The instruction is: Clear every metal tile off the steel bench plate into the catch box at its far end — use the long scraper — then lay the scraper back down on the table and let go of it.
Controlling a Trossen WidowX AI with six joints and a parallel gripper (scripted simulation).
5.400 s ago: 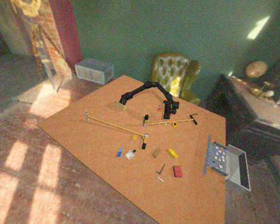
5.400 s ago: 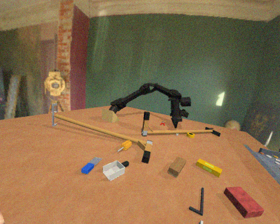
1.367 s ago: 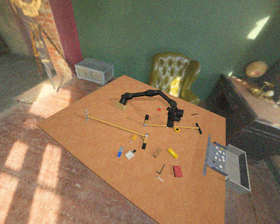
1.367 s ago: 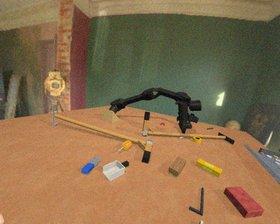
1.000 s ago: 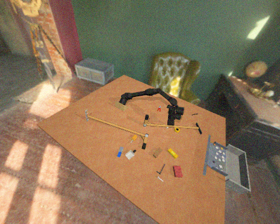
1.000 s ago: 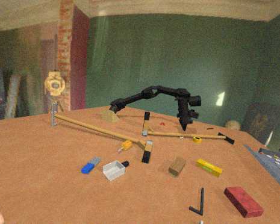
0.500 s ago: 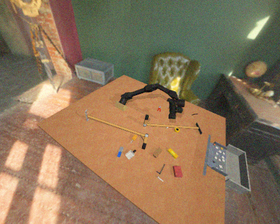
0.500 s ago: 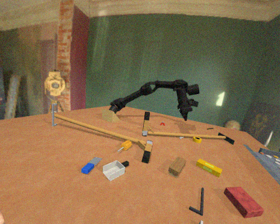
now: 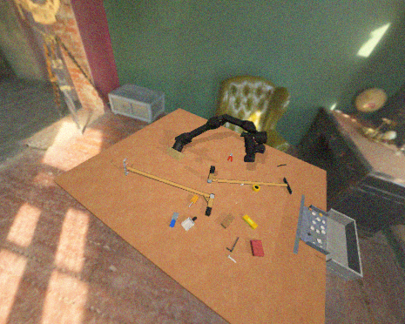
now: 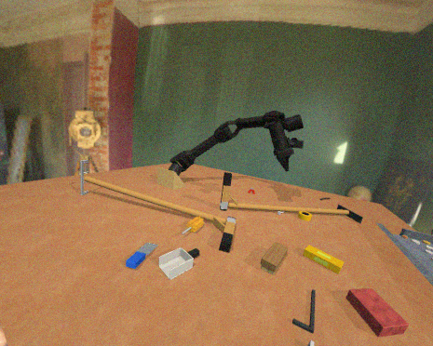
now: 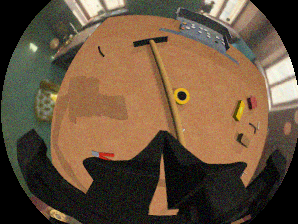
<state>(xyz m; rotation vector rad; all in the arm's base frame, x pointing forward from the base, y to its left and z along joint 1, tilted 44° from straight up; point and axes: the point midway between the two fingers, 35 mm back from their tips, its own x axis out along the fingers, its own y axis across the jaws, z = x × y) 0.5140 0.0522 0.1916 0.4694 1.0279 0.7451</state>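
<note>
My gripper tip is now 10 cm above the long scraper, 5 cm short of it and 3 cm to the left of it. Round my gripper tip: wooden block (38 cm to the right, 15 cm below, 8 cm ahead); yellow level (30 cm to the right, 18 cm ahead, 15 cm below); yellow tape roll (16 cm below, 11 cm ahead, 3 cm to the right).
</note>
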